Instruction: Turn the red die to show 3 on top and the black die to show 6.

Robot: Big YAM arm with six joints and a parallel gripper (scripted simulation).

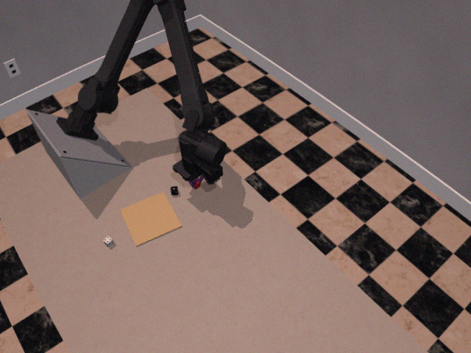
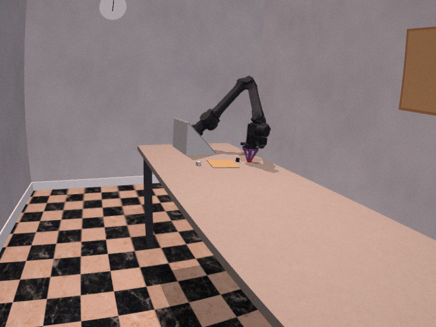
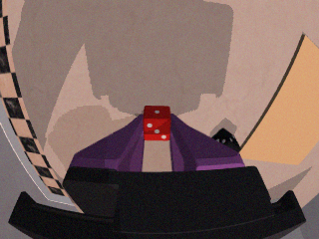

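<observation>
My gripper is now right at the red die. Also, from my hand: orange mat (1 cm ahead, 17 cm to the right, 1 cm below); white die (1 cm ahead, 31 cm to the right); black die (2 cm behind, 6 cm to the right).
</observation>
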